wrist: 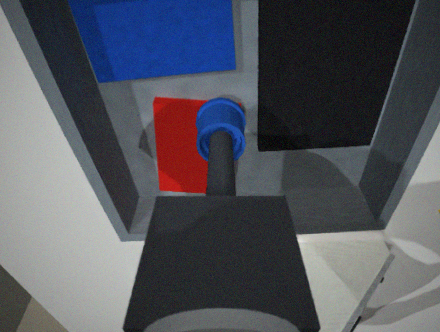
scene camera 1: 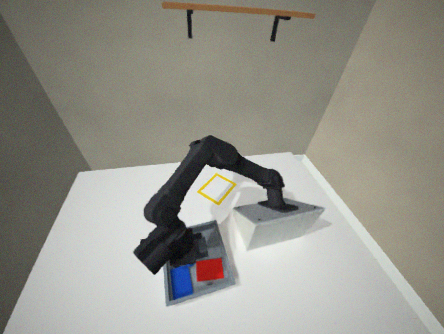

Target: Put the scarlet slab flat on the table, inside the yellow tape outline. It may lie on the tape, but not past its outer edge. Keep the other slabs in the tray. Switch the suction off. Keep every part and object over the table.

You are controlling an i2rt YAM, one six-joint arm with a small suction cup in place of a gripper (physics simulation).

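Frame: origin at the arm's base, x ahead, y left, z up, level; metres.
Seen in the pictures: hand, tool point: (wrist: 220, 121); arm's base, link origin: (scene camera 1: 276, 206).
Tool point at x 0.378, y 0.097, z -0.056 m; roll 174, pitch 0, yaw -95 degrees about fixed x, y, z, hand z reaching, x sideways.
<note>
Offsets run from my tool point to a thing's middle. "spot": to the spot under its first point. Level surfaces: height alone.
The scarlet slab @(0.061 m back, 0.027 m left, 0.050 m down) (scene camera 1: 210, 269) (wrist: 180, 145) lies flat in the grey tray @(spot: 0.018 m back, 0.098 m left, 0.007 m down) (scene camera 1: 202, 292) (wrist: 67, 120), beside the blue slab @(0.044 m ahead, 0.038 m left, 0.049 m down) (scene camera 1: 181, 281) (wrist: 165, 40) and the black slab @(0.007 m ahead, 0.075 m right, 0.049 m down) (wrist: 330, 75). My gripper, a blue suction cup (wrist: 220, 127), is open with nothing attached. In the wrist view it overlaps the scarlet slab's right part; its height above the slab cannot be told. In scene camera 1 the cup is hidden, and the arm covers the tray's left and back part. The yellow tape outline @(spot: 0.139 m back, 0.296 m right, 0.057 m down) (scene camera 1: 208, 197) lies on the table behind the tray.
The arm's pale base block (scene camera 1: 275, 227) stands to the right of the tray in scene camera 1. The tray's raised walls surround the slabs. The white table @(0.058 m down) (scene camera 1: 100, 225) extends around the tray. A wooden shelf (scene camera 1: 240, 10) hangs high on the back wall.
</note>
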